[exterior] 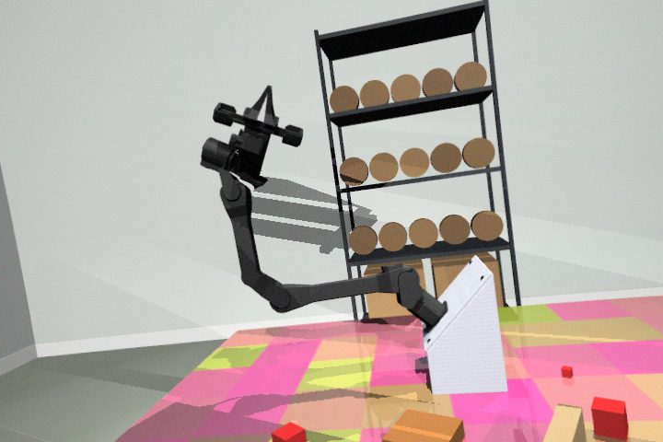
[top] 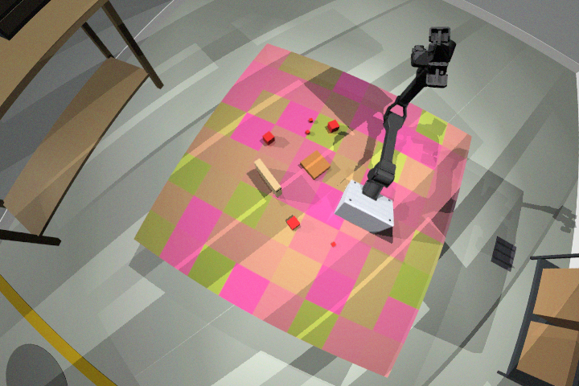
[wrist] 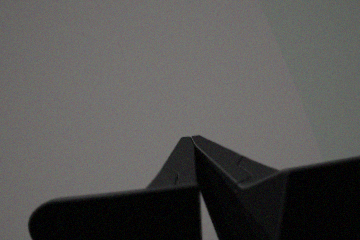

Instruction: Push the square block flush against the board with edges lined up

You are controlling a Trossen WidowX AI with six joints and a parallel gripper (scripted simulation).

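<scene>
Right now my gripper tip is 340 mm short of the tan board, 400 mm to the right of it and 600 mm above it. Also, from my gripper tip: square block: 190 mm ahead, 230 mm to the left, 640 mm below.
</scene>
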